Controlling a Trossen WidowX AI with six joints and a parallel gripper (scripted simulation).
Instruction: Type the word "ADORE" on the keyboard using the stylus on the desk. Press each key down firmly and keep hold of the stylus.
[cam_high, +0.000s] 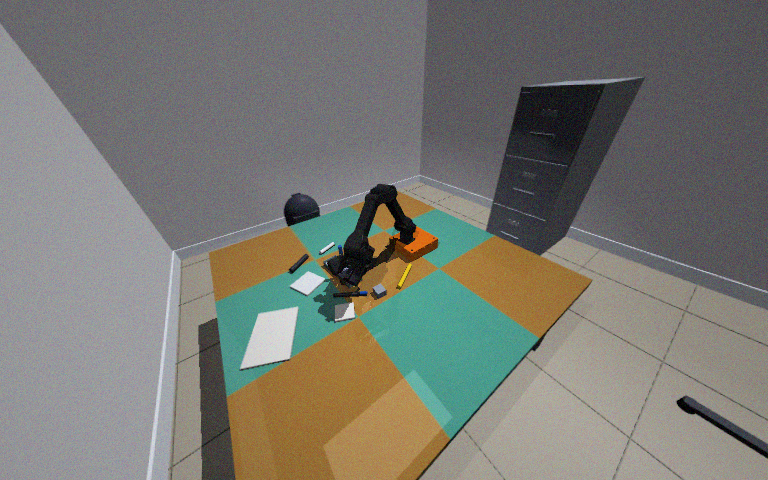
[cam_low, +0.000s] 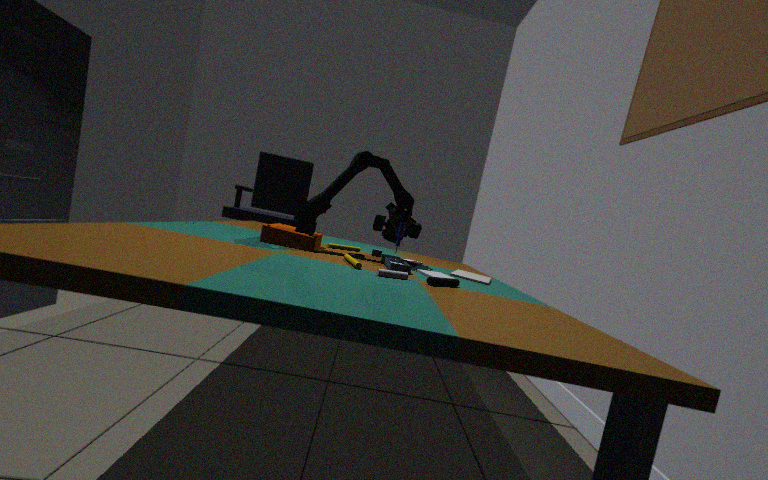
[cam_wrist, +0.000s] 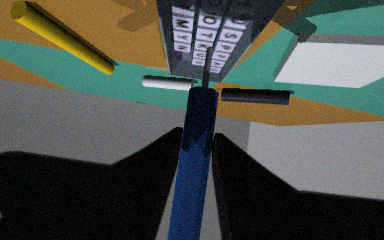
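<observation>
The blue pen is 40 mm ahead of my gripper tip, 130 mm to the left of it and 100 mm below it. Round my gripper tip: blue stylus: 10 mm below; white pad: 130 mm ahead, 170 mm to the left, 100 mm below; grey cube: 30 mm behind, 190 mm to the left, 90 mm below.
</observation>
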